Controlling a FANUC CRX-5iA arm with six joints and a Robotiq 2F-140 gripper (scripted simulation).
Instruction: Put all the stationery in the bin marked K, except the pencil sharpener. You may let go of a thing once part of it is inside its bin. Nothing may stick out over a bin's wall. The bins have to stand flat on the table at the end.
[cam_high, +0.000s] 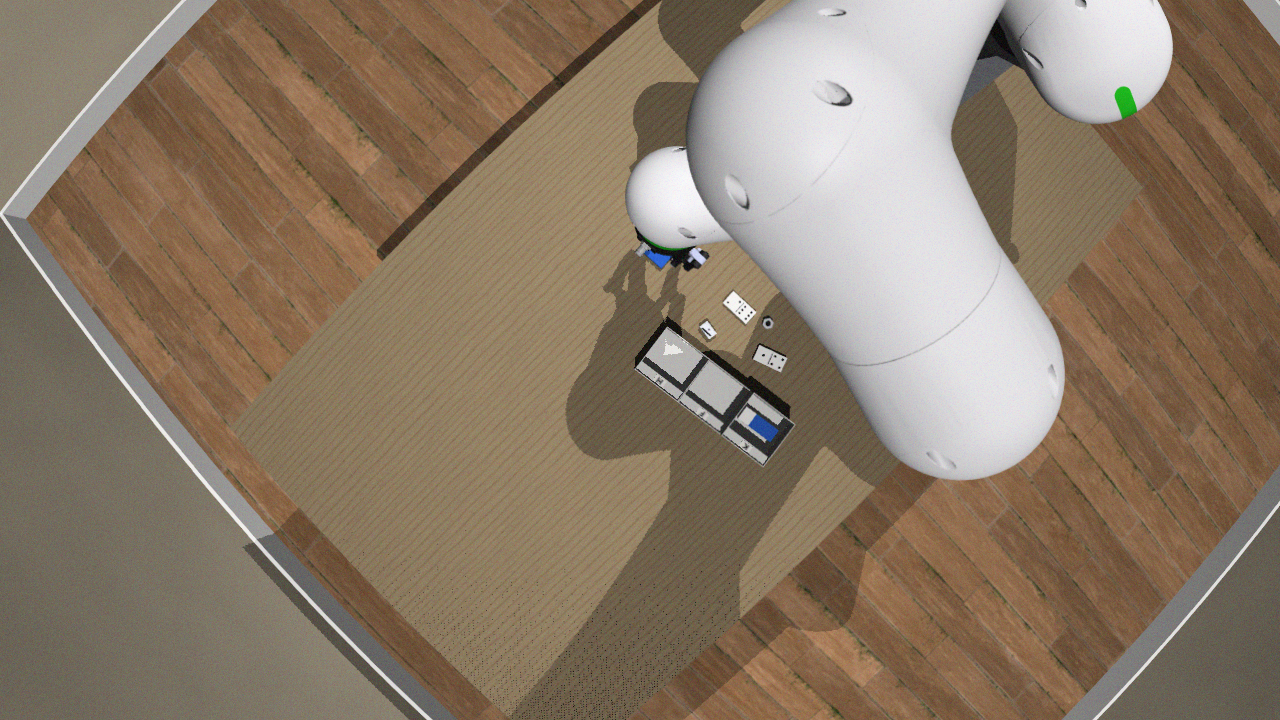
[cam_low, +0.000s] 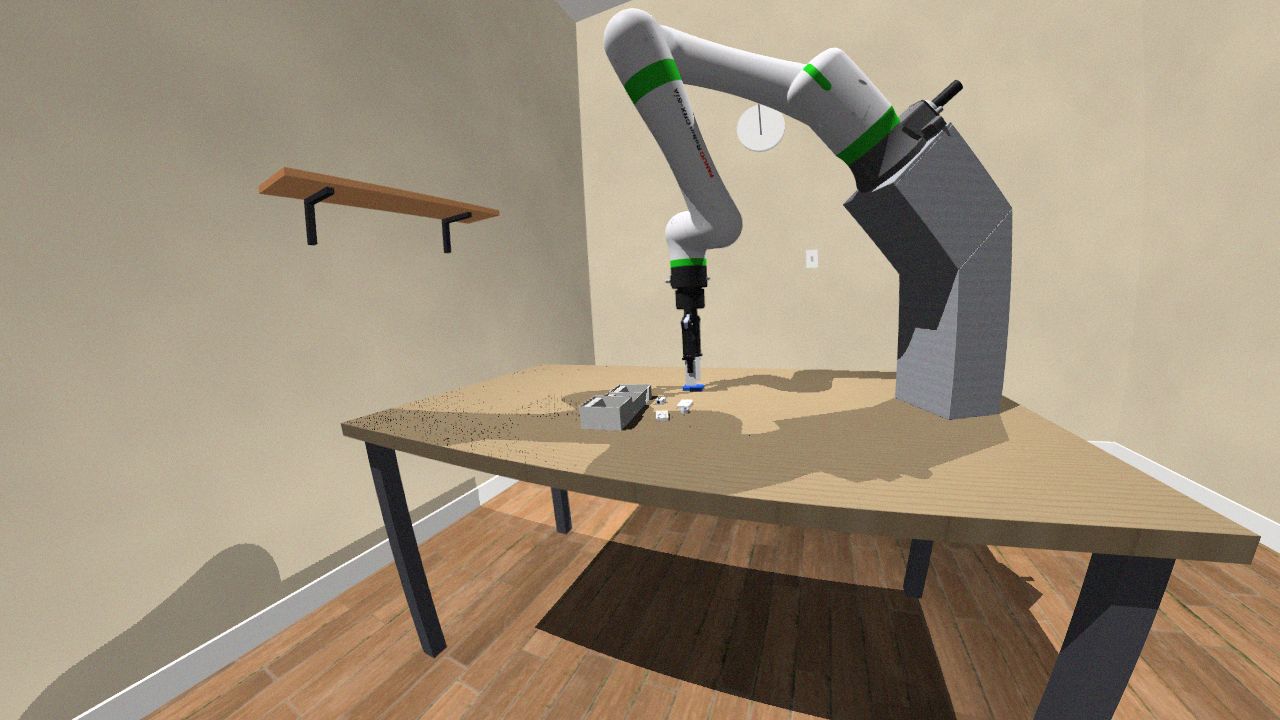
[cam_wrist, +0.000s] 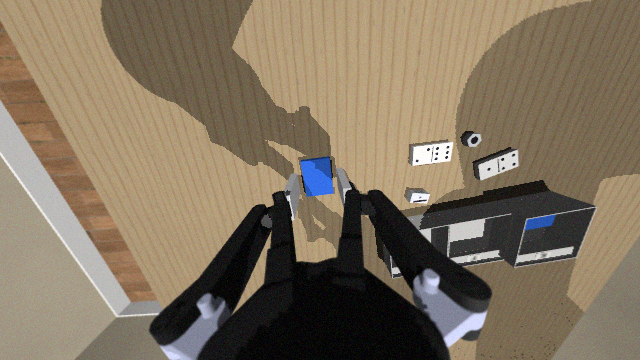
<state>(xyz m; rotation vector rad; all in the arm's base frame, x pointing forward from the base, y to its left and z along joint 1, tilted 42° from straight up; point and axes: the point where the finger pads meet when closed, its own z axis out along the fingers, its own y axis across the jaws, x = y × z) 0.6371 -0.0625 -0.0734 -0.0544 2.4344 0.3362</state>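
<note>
My gripper is now 4 cm above the blue note pad. Also, from my hand: grey bin: 23 cm to the left, 9 cm ahead, 3 cm below; then silver pencil sharpener: 15 cm to the left, 4 cm below, 3 cm ahead; then small dark ring: 20 cm to the left, 6 cm behind, 5 cm below.
</note>
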